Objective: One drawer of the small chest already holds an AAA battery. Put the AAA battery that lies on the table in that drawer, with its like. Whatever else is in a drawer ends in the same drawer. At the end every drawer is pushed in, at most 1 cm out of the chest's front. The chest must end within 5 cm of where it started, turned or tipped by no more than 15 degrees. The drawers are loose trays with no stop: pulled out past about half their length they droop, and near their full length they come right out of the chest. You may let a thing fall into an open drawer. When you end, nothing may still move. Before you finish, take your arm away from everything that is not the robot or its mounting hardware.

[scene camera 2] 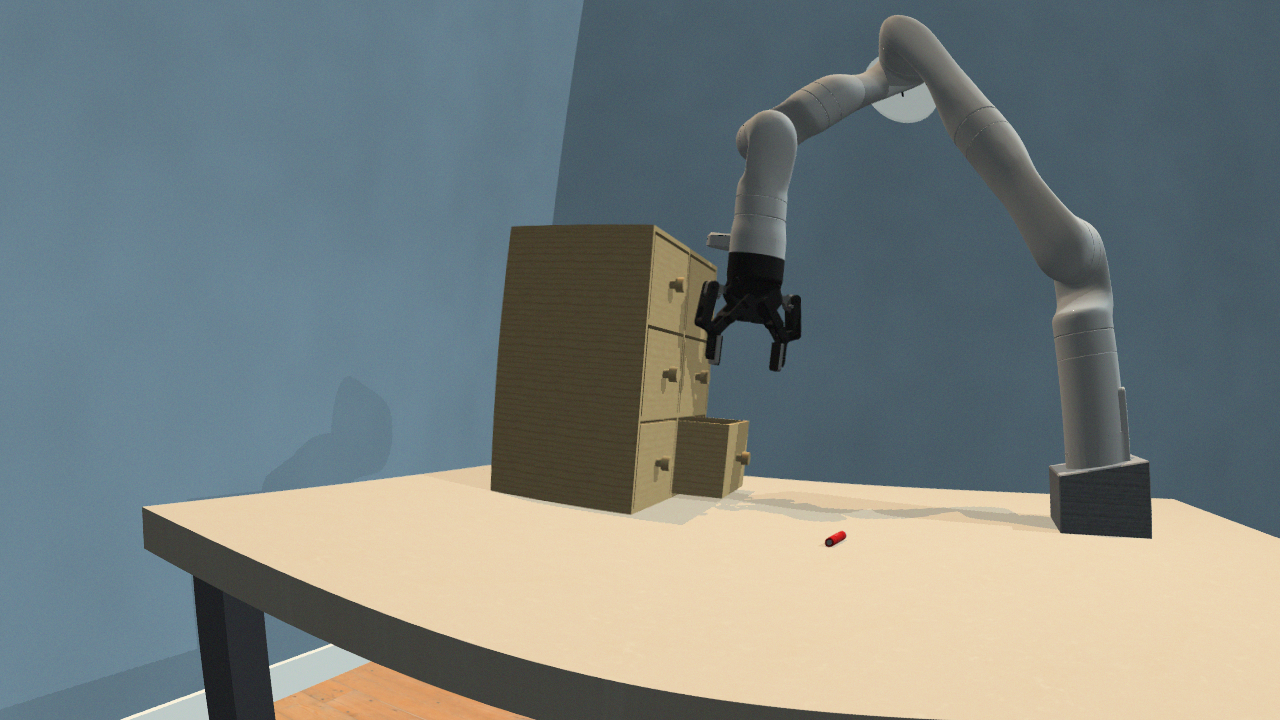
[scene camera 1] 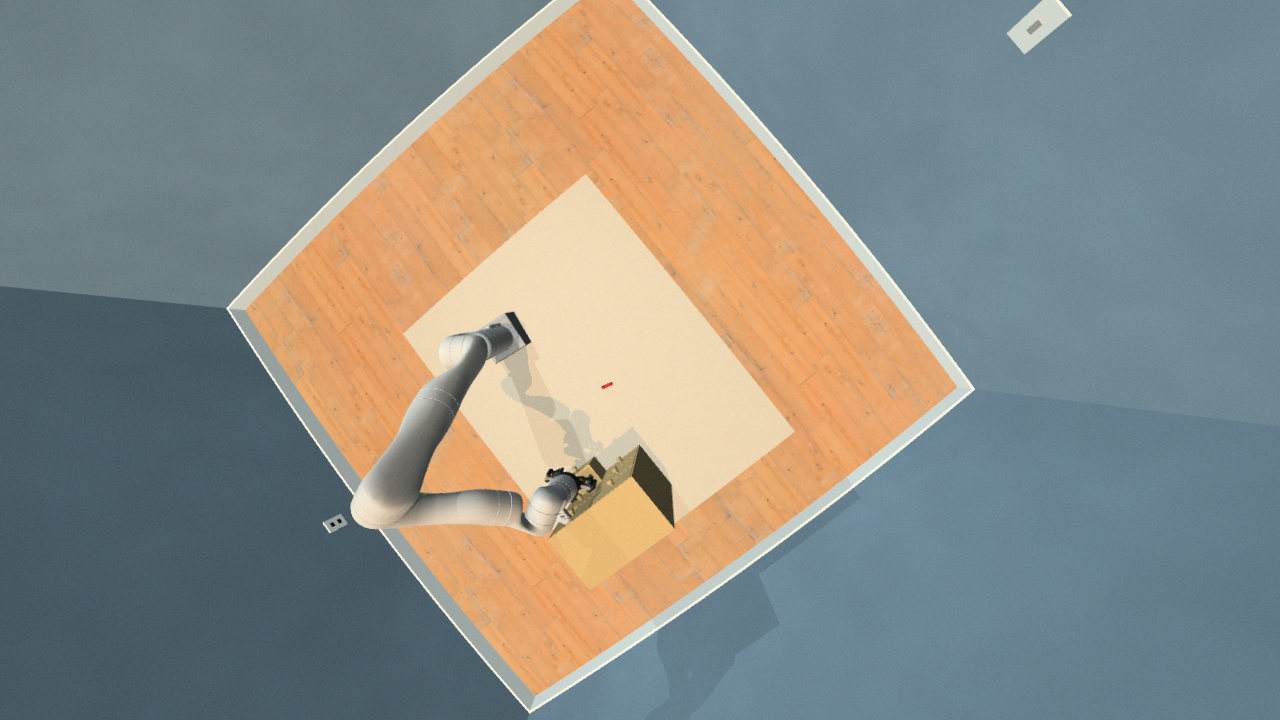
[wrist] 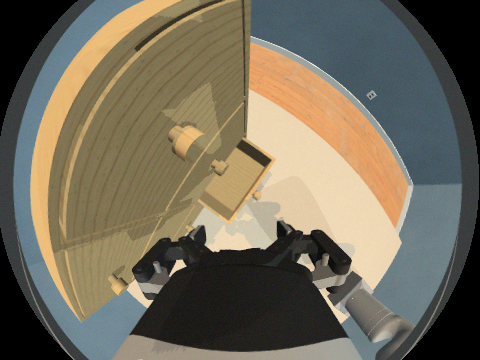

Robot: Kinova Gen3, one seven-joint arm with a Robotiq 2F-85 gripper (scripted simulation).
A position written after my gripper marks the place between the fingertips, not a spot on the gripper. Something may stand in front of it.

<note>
In view: my gripper (scene camera 2: 745,368) and a wooden chest (scene camera 2: 575,315).
The wooden chest is seen too in scene camera 1 (scene camera 1: 638,513) and in the wrist view (wrist: 107,48). My gripper shows as well in the wrist view (wrist: 241,231).
</note>
